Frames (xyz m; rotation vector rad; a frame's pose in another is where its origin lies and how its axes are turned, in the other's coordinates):
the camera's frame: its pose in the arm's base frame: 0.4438 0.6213 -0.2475 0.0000 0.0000 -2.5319
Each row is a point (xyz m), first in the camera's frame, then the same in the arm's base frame.
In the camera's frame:
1: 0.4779 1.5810 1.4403
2: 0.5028 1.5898 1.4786
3: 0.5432 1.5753 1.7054
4: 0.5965 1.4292 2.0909
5: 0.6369 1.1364 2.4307
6: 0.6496 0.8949 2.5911
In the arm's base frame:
1: 0.9573 -0.9485 1.1928
2: 0.9419 -0.9700 1.2311
3: 0.9005 -0.9812 1.4579
4: 0.7732 -0.8920 1.8434
5: 0.5724 -0.6750 2.1832
6: 0.4237 -0.4843 2.3436

